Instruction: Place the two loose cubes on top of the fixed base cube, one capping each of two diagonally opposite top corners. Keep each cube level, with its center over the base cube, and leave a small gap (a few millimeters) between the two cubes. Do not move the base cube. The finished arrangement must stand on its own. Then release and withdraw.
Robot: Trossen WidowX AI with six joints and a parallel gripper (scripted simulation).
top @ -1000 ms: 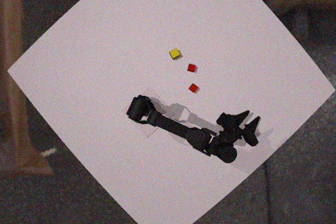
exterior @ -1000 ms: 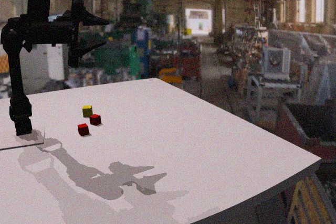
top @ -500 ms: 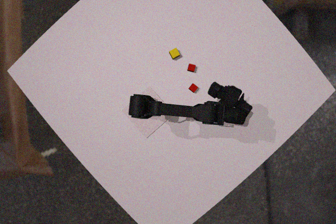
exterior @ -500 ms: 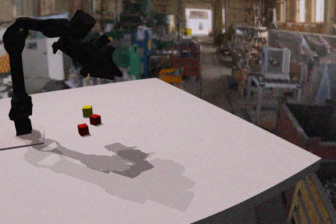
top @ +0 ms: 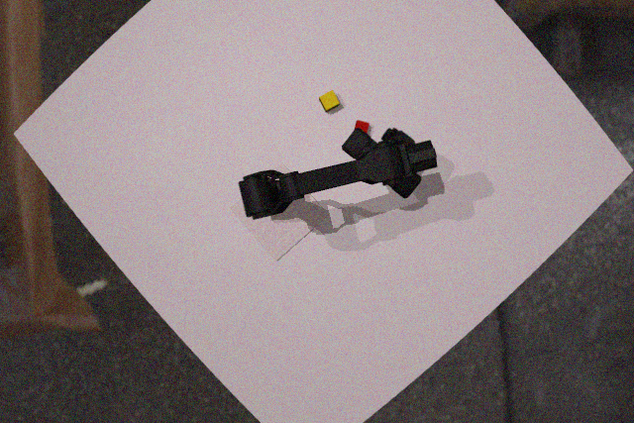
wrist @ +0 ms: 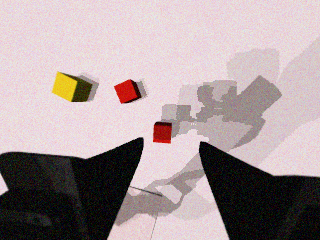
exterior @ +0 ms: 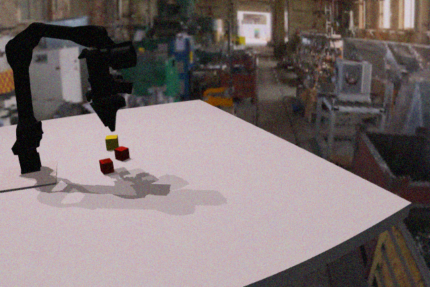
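Right now my gripper tip is 5 cm short of the yellow cube, 20 cm to the right of it and 11 cm above it.
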